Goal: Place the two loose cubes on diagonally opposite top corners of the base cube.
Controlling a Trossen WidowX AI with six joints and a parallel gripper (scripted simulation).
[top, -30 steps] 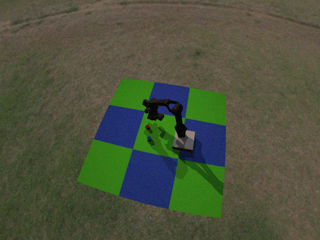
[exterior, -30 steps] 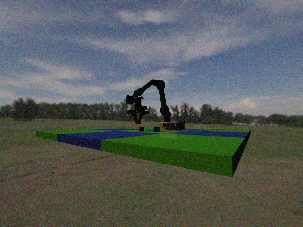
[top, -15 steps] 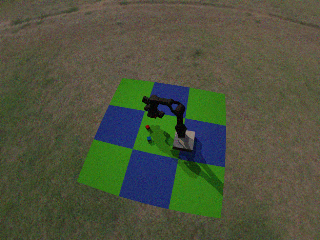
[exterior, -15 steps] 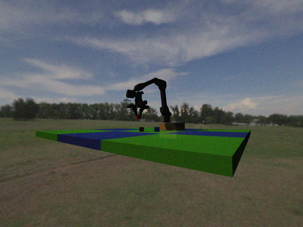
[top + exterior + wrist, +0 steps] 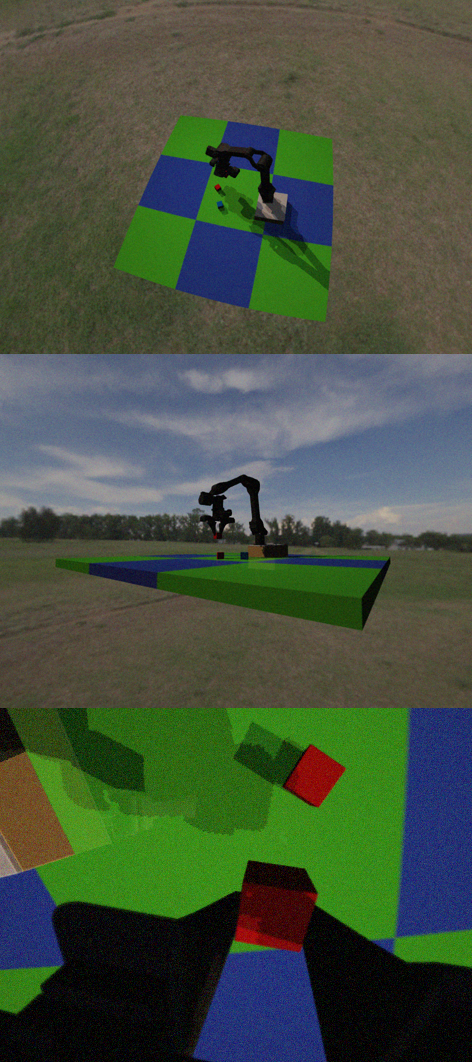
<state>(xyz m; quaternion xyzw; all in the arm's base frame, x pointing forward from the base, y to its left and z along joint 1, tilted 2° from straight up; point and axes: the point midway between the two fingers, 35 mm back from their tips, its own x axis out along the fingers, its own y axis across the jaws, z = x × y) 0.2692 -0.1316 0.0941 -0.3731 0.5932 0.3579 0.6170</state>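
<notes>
The blue cube is 170 mm to the left of my gripper tip, 100 mm below it and 30 mm ahead of it. The rest, counted from my gripper tip: red cube: right at my gripper tip.
</notes>
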